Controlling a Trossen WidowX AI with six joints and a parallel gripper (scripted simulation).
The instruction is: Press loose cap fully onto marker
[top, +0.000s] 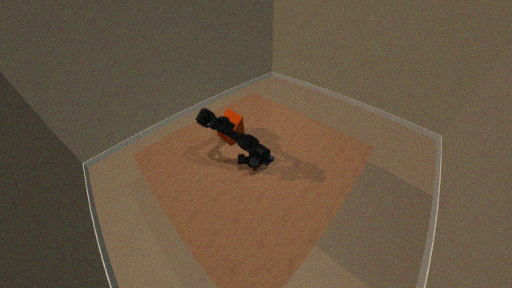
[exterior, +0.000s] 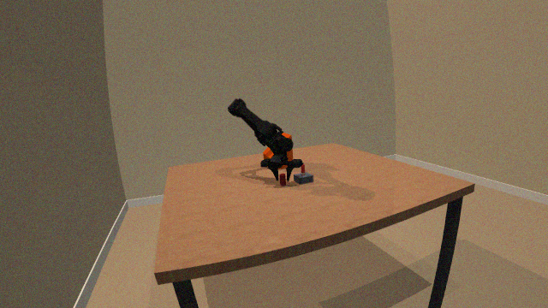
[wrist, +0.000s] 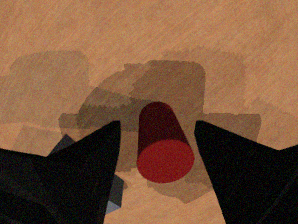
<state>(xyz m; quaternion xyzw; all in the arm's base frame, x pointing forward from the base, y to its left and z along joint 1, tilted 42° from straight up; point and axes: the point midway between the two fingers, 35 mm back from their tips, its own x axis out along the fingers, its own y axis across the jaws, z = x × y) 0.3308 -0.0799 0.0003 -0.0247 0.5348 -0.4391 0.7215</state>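
Now: gripper tip 10 cm to the right of the holder block and 1 cm past it. Also, from my gripper tip: red cap: 1 cm above.
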